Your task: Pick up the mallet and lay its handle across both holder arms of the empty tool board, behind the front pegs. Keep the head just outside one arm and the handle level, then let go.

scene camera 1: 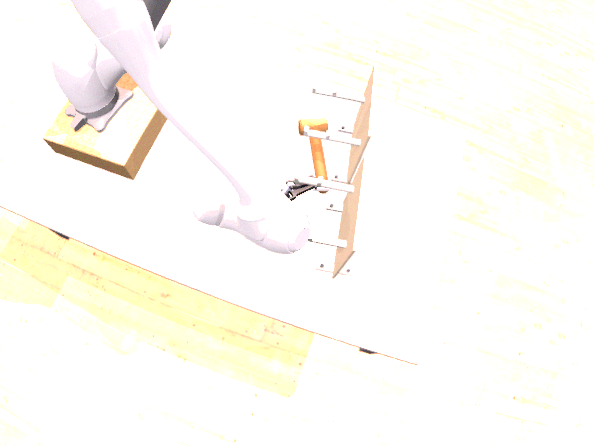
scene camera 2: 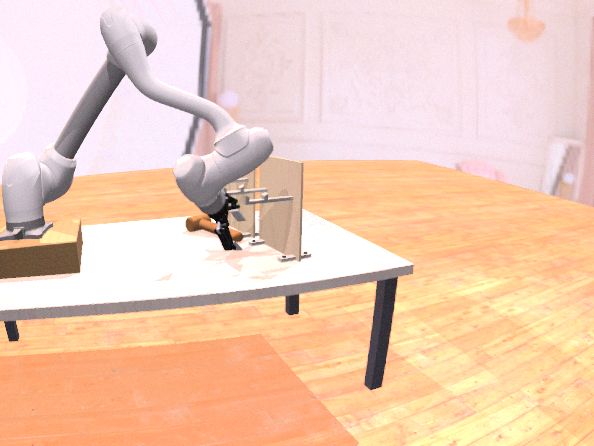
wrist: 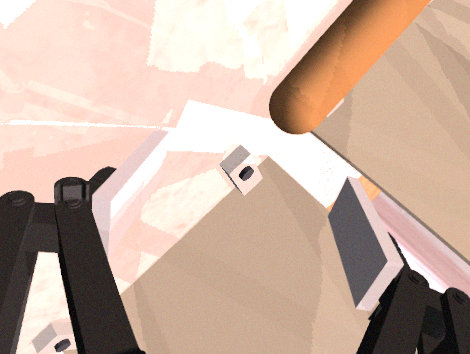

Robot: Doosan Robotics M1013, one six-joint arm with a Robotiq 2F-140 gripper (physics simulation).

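The orange wooden mallet lies on the table in front of the boards, its handle end towards my gripper. In the wrist view the handle end shows at the upper right, beyond the fingertips. My gripper is open, fingers wide apart, with nothing between them. It is low over the table beside the handle end. Two upright tool boards each carry two pegged holder arms, such as this arm and this arm. No tool shows on the arms.
The boards' small bolted feet, such as this foot, stand on the white table. Holder arms overhang the mallet and the gripper area. The robot's base stands on a wooden block at the left.
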